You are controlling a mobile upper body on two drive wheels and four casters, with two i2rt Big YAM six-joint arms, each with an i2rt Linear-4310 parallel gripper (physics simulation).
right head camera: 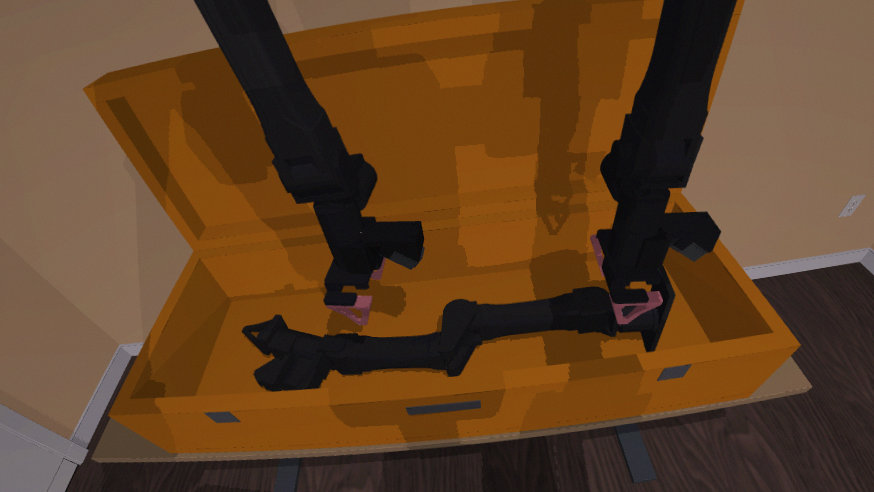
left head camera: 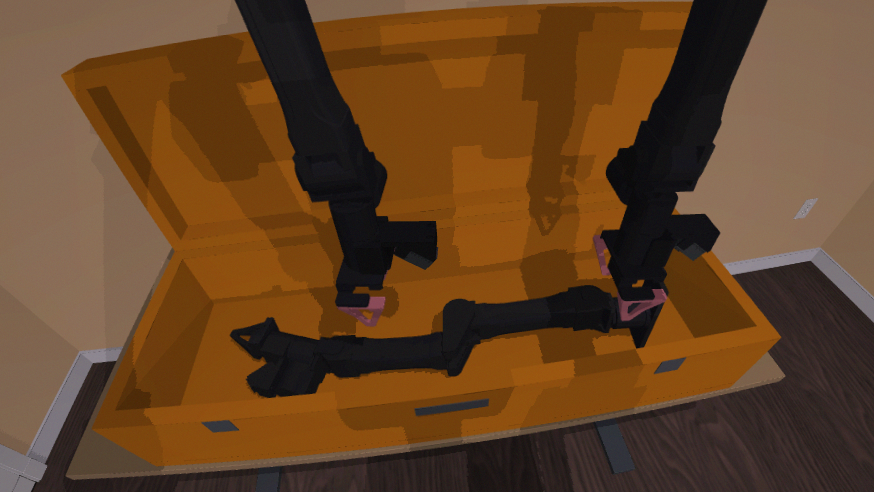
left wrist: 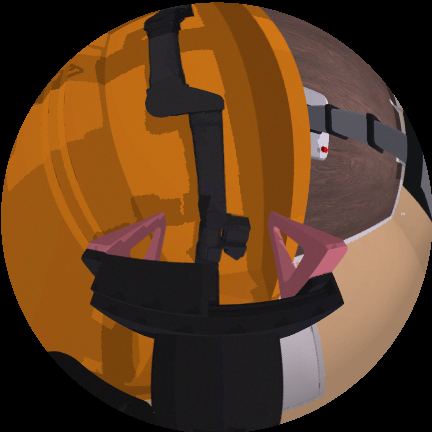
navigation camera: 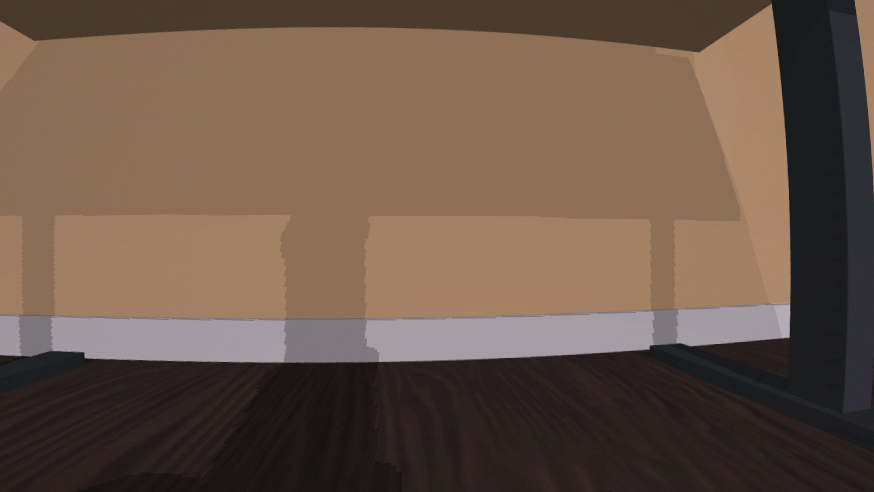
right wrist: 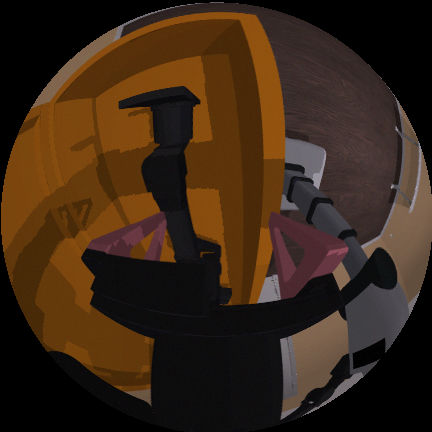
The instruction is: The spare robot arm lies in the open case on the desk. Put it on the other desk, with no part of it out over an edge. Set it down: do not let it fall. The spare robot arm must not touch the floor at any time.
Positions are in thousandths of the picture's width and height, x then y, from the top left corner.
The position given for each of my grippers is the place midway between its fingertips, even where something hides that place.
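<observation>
I see an orange case (left head camera: 573,261), and the same orange case is visible in the right head camera view (right head camera: 560,263), in the left wrist view (left wrist: 228,374) and in the right wrist view (right wrist: 189,413). In the navigation camera view the orange case is out of frame. A gripper end (left head camera: 305,692) is here too, and I find the gripper end again in the right head camera view (right head camera: 314,686) and in the left wrist view (left wrist: 473,587). There is a desk (navigation camera: 936,113), and there is a white door (left wrist: 700,837). As for my own grippers, I see my left gripper (left head camera: 431,613), which is visible in the right head camera view (right head camera: 424,611) and in the left wrist view (left wrist: 501,503) as well, and I see my right gripper (right head camera: 702,607).
</observation>
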